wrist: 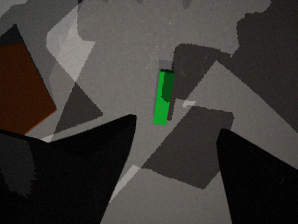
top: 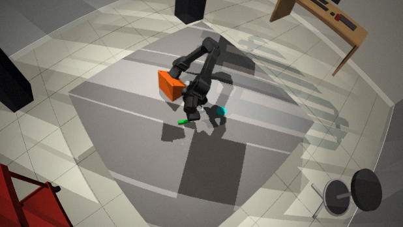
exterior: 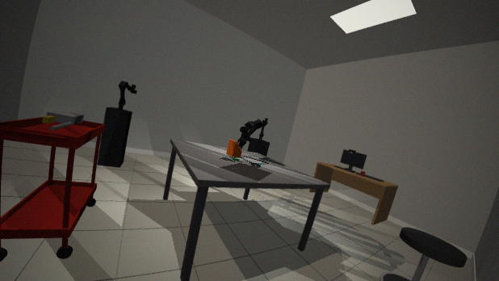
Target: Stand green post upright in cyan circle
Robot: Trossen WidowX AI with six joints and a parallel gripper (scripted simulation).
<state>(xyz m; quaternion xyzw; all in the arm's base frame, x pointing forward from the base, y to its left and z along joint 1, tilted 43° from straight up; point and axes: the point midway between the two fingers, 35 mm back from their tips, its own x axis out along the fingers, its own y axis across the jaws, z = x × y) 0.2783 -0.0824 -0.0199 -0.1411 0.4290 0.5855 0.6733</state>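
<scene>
My gripper tip is now 120 mm above the green post, 20 mm to the left of it and 20 mm past it. From my gripper tip the other things lie so: cyan circle (220 mm to the left, 130 mm below, 50 mm ahead).
</scene>
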